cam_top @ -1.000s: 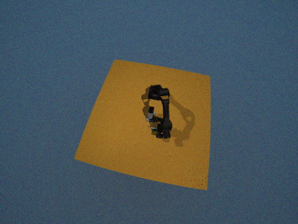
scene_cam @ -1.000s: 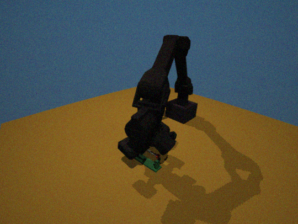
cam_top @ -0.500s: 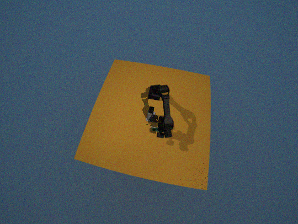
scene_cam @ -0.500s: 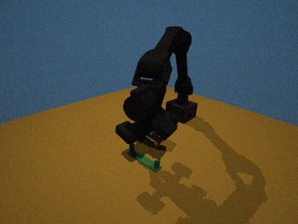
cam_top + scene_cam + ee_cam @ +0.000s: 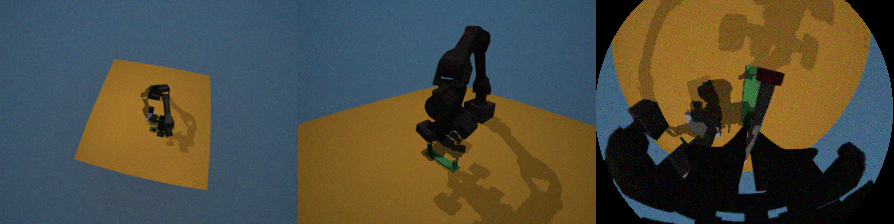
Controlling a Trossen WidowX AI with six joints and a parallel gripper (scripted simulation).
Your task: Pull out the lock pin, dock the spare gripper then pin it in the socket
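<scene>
Now: the green mount 1 cm ahead of my gripper tip, 1 cm to the left of it and 6 cm below it. Also, from my gripper tip: grey mount (12 cm behind, 9 cm to the right, 3 cm below); spare gripper (13 cm behind, 9 cm to the right, 4 cm above).
</scene>
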